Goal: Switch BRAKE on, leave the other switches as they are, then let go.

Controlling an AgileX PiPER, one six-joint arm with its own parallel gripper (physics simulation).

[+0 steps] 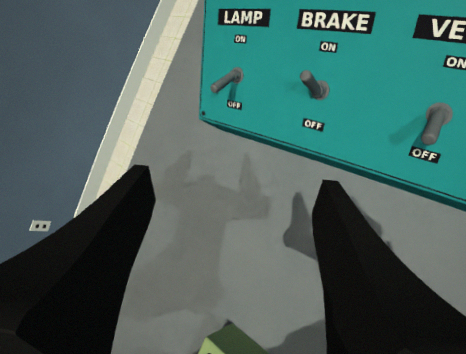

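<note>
The BRAKE switch [313, 85] is on the teal panel [270, 107]. Its grey lever tilts upward and to the left from its round base, towards the ON side. The LAMP switch [226, 81], left of it, has its lever pointing down and left, on the OFF side. A third switch [434, 125], its label cut off after "VE", points down at its OFF label. My gripper [233, 190] is open, with its fingers wide apart below the panel's lower edge. No lever is between the fingers, and they appear apart from the panel.
A light green block [232, 341] shows partly at the bottom edge, between the fingers. A pale tiled strip [142, 100] runs along the left side of the grey surface. A blue wall with a small socket [40, 226] lies beyond it. Shadows fall below the panel.
</note>
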